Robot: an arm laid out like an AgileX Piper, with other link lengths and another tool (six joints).
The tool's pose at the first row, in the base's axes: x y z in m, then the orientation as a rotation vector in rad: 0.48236, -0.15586, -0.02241, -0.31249, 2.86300, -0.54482
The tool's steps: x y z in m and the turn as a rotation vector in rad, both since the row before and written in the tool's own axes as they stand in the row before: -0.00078, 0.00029, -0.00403, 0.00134, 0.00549, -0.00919; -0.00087, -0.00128, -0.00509, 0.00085, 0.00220, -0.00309; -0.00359, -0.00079, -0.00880, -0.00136, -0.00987, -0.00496; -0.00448, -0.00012, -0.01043, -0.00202, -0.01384, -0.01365; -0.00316, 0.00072, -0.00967, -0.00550, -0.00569, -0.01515; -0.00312, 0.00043, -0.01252, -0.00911, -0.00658, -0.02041; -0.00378, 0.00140, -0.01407, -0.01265, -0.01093, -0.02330
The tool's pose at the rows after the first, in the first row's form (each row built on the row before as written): 0.48208, -0.15405, -0.01873, -0.32459, 2.86774, -0.55011; 0.48192, -0.15326, -0.01347, -0.32854, 2.86952, -0.55257; 0.48341, -0.15007, -0.00461, -0.33774, 2.86050, -0.54837; 0.48514, -0.14549, 0.00563, -0.36024, 2.84769, -0.54354; 0.48549, -0.14076, 0.01466, -0.38401, 2.84377, -0.53680; 0.48505, -0.13539, 0.02639, -0.41608, 2.83986, -0.52565; 0.48450, -0.12852, 0.03930, -0.45347, 2.83251, -0.50851
